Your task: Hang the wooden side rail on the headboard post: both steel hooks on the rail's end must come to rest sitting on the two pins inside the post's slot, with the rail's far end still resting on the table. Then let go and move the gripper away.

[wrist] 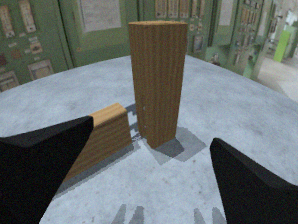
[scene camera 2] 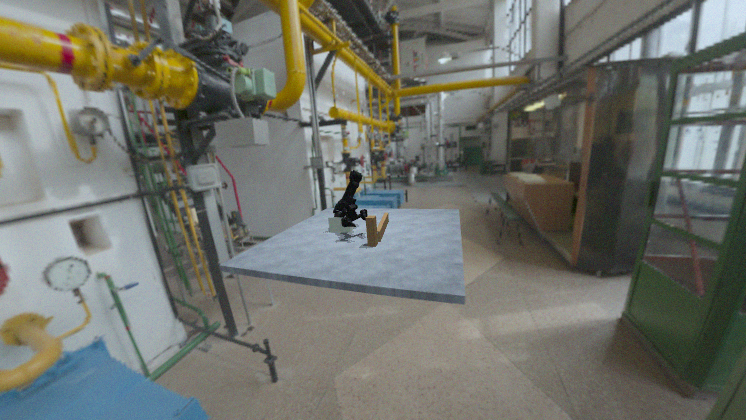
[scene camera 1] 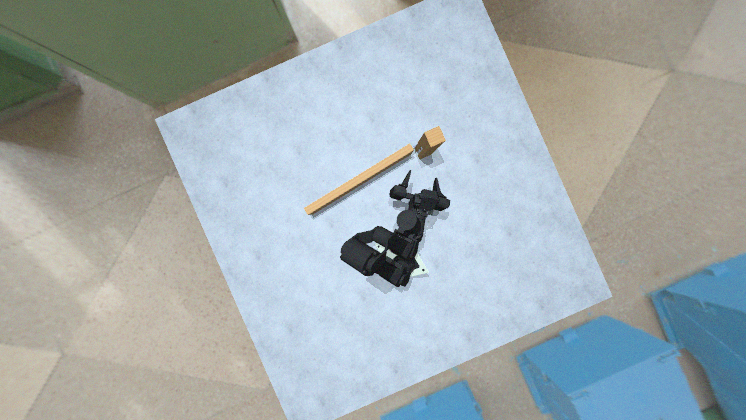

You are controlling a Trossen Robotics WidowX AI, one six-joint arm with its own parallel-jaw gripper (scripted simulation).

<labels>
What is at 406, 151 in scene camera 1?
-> A wooden side rail.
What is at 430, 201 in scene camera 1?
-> My gripper.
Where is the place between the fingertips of my gripper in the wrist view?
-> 153, 133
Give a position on a wooden headboard post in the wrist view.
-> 157, 48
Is my gripper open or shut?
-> Open.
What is my gripper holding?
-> Nothing.
</labels>
